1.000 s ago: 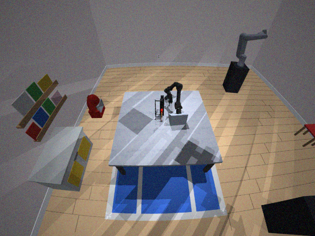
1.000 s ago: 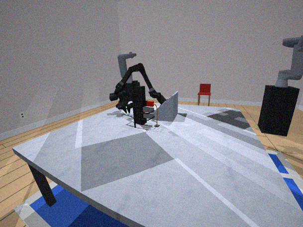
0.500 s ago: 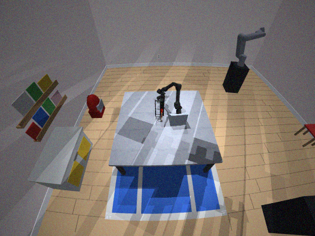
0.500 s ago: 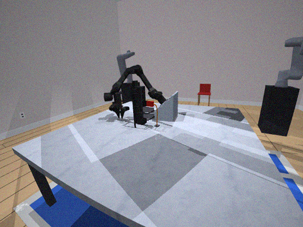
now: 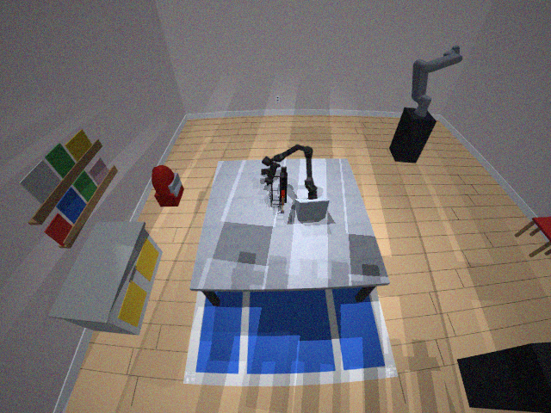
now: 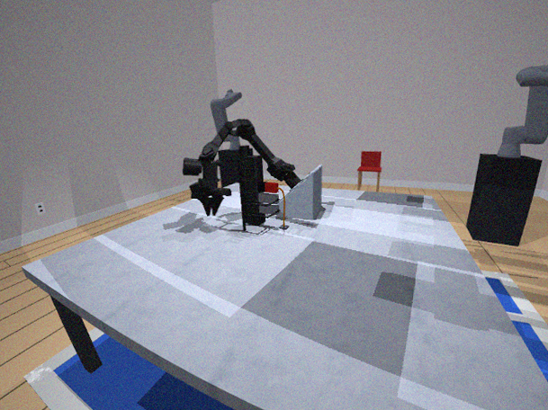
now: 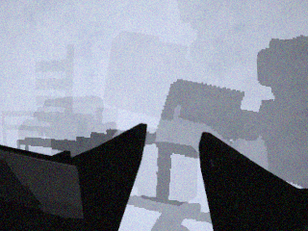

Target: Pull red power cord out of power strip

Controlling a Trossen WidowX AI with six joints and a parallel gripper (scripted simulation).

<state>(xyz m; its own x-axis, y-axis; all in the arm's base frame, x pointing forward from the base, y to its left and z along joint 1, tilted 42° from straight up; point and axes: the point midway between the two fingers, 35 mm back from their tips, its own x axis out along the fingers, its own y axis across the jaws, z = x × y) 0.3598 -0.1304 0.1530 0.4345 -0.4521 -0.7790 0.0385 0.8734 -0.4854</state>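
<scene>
The red plug is 14 cm behind my gripper tip, 18 cm to the left of it and 11 cm above it.
</scene>
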